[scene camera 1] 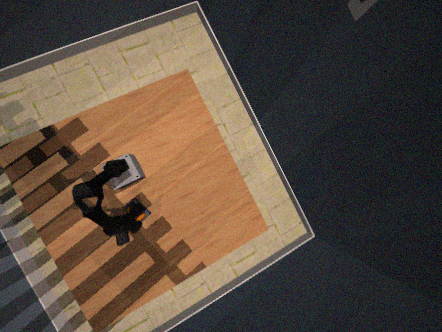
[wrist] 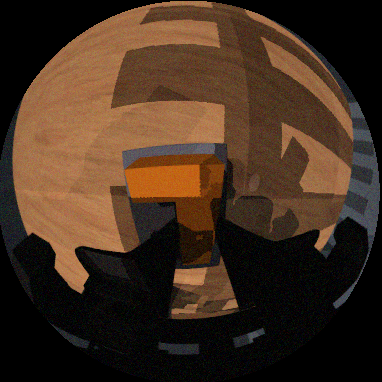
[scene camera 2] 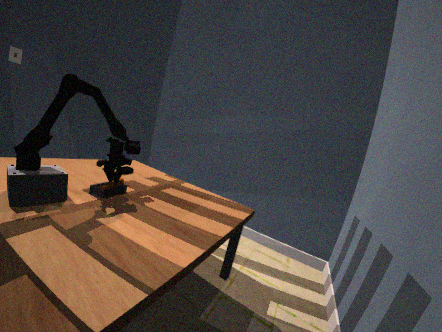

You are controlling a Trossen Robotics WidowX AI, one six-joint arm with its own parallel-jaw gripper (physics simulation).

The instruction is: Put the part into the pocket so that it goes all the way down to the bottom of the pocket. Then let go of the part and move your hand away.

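Frame: origin at the arm's base, x right, y back, z down, level; centimetres.
Seen in the pictures: gripper, fingertip midpoint: point(scene camera 1: 134, 214) point(wrist: 196, 220) point(scene camera 2: 113, 183); arm's base, origin of the base link: point(scene camera 1: 121, 166) point(scene camera 2: 27, 168).
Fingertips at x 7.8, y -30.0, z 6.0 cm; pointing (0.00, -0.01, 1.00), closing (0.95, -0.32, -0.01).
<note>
Offsets run from my fingertips to a thing's middle. Level surfaces: height alone.
The orange L-shaped part {dx -1.4, dy +0.7, dz +0.5 cm} point(scene camera 1: 142, 216) point(scene camera 2: 119, 183) point(wrist: 165, 181) is over the dark grey pocket block {dx -1.3, dy +1.1, dz +2.6 cm} point(scene camera 2: 107, 191) point(wrist: 170, 149) on the table. In the wrist view its wide arm lies along the block's far rim, and its stem runs back between my fingers. My gripper point(scene camera 2: 115, 180) point(wrist: 196, 220) is shut on the stem. Some of the part's orange side shows above the block's top in scene camera 2. The pocket's opening is mostly hidden under the part, and its depth in the pocket cannot be told.
The arm's base box point(scene camera 1: 132, 172) point(scene camera 2: 37, 187) stands on the wooden table {dz +4.5 cm} point(scene camera 1: 200, 150) point(scene camera 2: 165, 220), off to one side of the block. Striped shadows cross the table. A table leg point(scene camera 2: 231, 252) shows below its corner.
</note>
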